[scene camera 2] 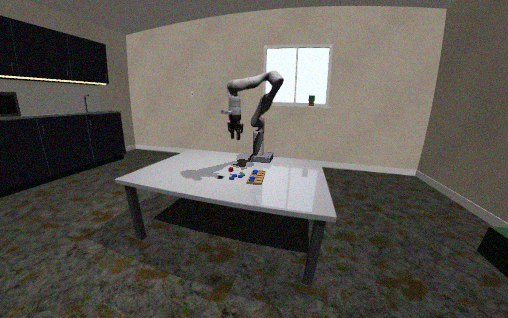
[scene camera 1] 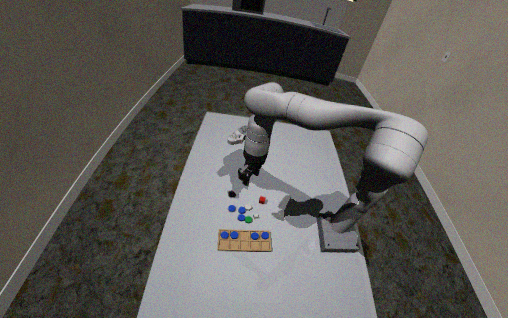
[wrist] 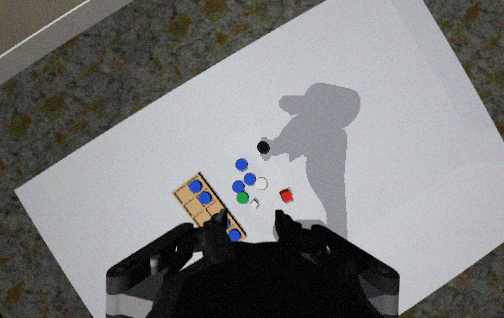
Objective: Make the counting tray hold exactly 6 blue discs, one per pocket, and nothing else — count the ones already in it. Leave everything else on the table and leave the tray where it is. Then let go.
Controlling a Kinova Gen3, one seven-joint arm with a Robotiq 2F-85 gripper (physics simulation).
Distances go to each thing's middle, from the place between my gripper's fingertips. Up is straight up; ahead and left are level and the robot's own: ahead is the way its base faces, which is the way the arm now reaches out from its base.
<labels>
My gripper is now 14 cm to the right of the wooden counting tray (scene camera 1: 244, 242) and 24 cm above it.
</labels>
